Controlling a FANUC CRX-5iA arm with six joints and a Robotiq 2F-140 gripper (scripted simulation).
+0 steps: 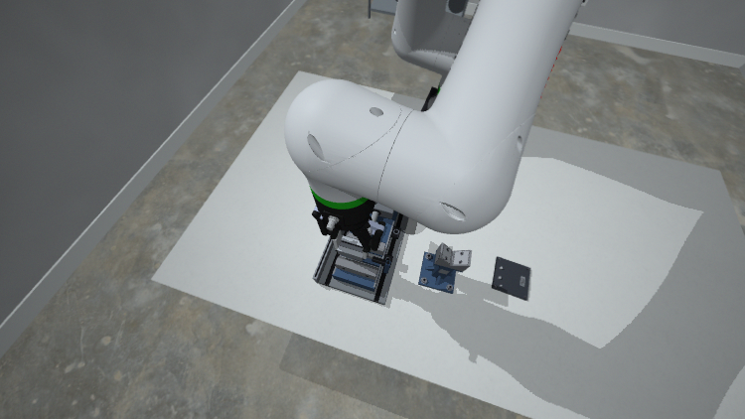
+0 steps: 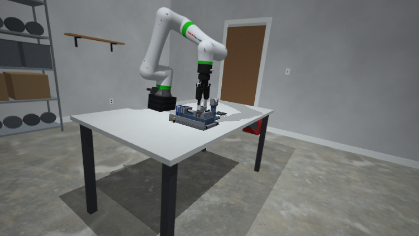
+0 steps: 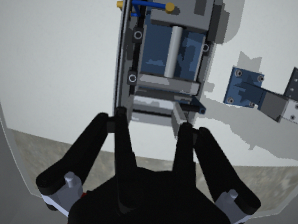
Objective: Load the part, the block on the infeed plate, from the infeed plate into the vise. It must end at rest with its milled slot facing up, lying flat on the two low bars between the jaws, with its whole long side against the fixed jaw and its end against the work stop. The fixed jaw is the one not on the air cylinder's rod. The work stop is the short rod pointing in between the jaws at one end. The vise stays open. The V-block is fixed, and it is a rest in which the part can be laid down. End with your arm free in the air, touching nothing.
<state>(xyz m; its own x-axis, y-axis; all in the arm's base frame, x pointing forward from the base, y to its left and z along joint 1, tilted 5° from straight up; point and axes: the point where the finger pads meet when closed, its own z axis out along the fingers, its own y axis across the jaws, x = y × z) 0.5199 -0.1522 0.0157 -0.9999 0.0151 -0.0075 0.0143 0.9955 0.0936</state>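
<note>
Now: the part 20 mm below my hand. Round my hand: air cylinder rod (90 mm behind, 60 mm below, 20 mm to the left); then vise (100 mm below, 70 mm behind, 20 mm to the left); then air cylinder (160 mm behind, 60 mm below, 20 mm to the left).
</note>
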